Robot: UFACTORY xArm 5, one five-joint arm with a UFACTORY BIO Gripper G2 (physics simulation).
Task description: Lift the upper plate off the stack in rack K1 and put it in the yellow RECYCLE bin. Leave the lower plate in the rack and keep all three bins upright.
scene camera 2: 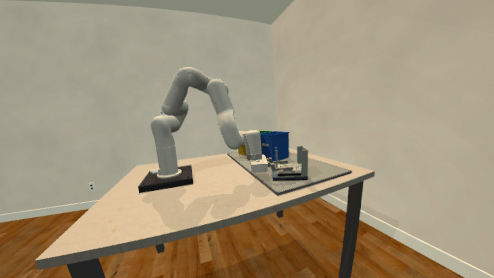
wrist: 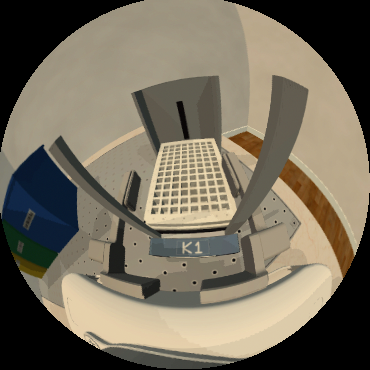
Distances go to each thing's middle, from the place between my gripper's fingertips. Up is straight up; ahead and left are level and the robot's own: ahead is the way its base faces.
I see the cream plate (wrist: 188, 190) 1 cm to the right of my hand and 1 cm below it. The rest, counted from my hand: blue bin (scene camera 2: 280, 140): 13 cm ahead, 31 cm to the left, 3 cm above.
